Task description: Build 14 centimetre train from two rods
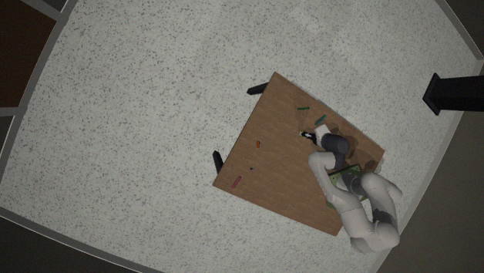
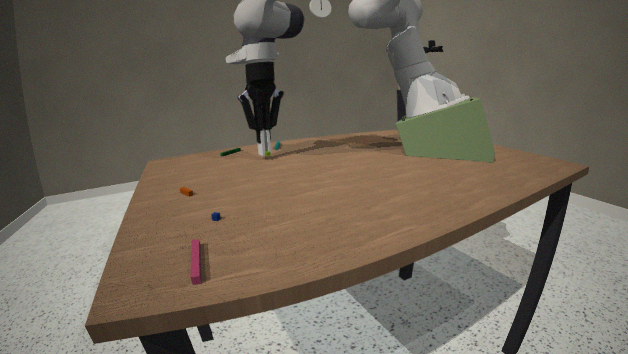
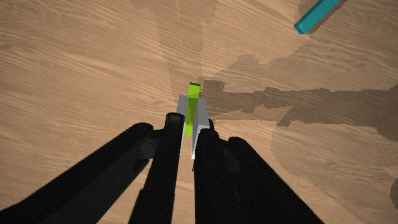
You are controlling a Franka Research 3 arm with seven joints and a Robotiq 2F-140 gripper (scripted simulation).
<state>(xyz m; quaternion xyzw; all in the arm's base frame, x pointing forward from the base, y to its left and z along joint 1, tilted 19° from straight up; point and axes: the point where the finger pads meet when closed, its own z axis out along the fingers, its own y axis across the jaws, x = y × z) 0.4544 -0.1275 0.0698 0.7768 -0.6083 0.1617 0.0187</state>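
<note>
Now: hand 30 mm above the lime rod. Also, from my hand: orange rod 220 mm ahead, 200 mm to the left, 40 mm below; then green rod 70 mm ahead, 150 mm to the right, 40 mm below; then turquoise rod 80 mm behind, 150 mm to the right, 40 mm below.
</note>
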